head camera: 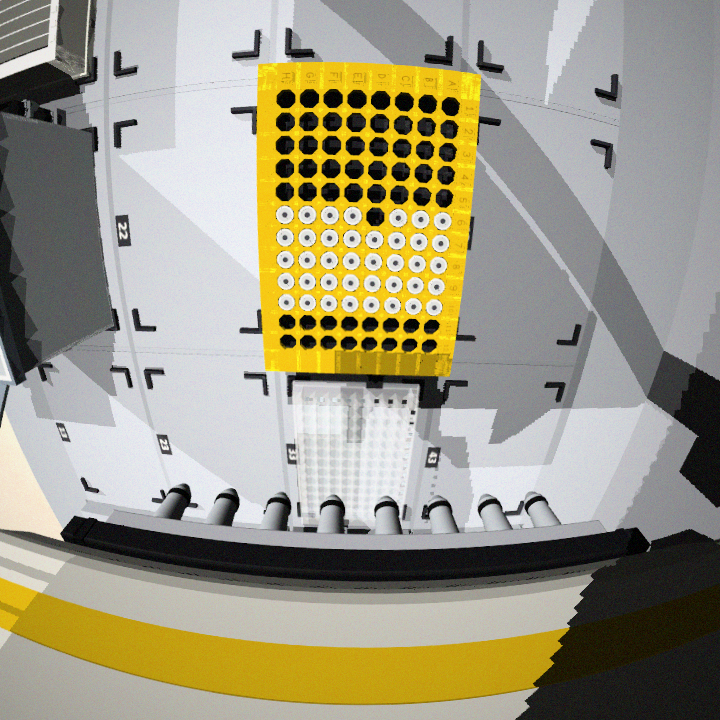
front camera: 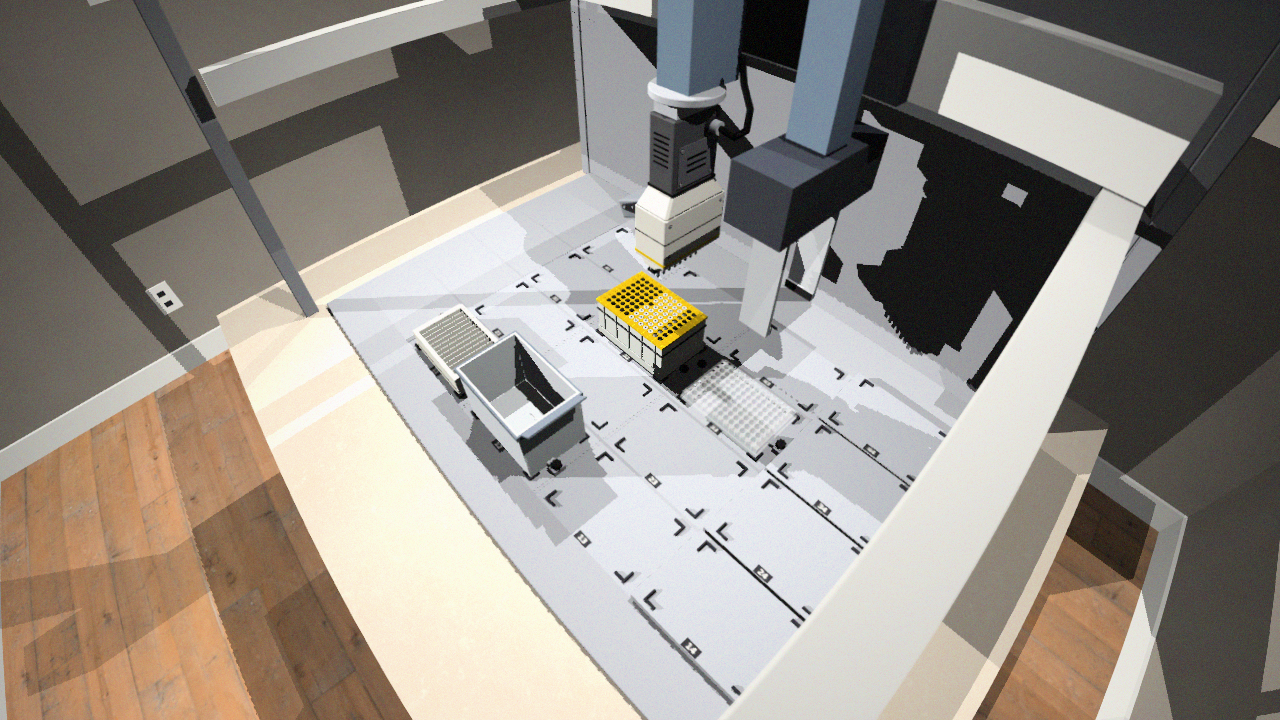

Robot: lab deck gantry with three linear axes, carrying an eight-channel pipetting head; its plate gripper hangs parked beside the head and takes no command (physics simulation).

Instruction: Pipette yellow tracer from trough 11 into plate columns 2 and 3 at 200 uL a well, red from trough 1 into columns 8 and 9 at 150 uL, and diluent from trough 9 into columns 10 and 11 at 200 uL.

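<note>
The pipetting head (front camera: pixel 677 223) hangs just behind and above the yellow tip rack (front camera: pixel 626 338) (head camera: pixel 267 268). Its row of nozzles (head camera: pixel 332 513) looks bare, without tips. The rack shows white tips in columns 6 to 10, with one empty hole at D6; columns 1 to 5, 11 and 12 are empty. The clear well plate (front camera: pixel 738 407) (head camera: pixel 355 456) lies beside the rack; the nozzles cover its near end in the head view. The trough block (front camera: pixel 459 338) (head camera: pixel 70 33) stands at the left; its liquid colours cannot be told. The plate gripper (front camera: pixel 780 308) hangs open and empty beside the head.
A deep grey bin (front camera: pixel 554 438) (head camera: pixel 60 221) stands next to the trough block, its rim higher than the block. Black corner brackets mark the deck positions. A pale frame beam (front camera: pixel 948 447) crosses the right of the front view.
</note>
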